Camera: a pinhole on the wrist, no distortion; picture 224 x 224 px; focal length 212.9 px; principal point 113.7 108.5 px. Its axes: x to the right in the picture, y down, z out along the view. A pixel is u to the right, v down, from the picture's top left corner.
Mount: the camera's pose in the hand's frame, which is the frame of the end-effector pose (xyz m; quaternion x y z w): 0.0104 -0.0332 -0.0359 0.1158 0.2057 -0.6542 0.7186
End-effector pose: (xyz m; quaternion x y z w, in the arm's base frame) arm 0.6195 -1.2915 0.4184 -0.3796 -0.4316 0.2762 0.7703
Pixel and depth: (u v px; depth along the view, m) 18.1 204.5 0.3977
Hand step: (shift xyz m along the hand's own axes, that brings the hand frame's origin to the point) 0.2342 -0.0260 0.3789
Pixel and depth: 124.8 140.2 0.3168
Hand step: 0.1036 -0.1804 0.2334
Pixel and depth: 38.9 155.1 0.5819
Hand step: 0.2079 -0.0892 0.5595
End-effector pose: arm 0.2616 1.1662 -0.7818 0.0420 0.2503 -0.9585 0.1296
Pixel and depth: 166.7 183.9 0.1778
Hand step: 0.1009 -0.1428 0.0958
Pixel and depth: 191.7 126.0 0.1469
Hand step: 0.0467 -0.1438 0.0693
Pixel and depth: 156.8 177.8 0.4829
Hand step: 0.2411 -0.3123 0.3333
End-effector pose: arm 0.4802 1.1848 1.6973 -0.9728 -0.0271 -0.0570 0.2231
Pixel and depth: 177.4 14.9 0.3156
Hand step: -0.0756 -0.2712 0.2166
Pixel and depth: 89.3 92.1 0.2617
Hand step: 0.0264 -0.1228 0.2121
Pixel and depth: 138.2 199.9 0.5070
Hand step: 0.3019 -0.2806 0.3662
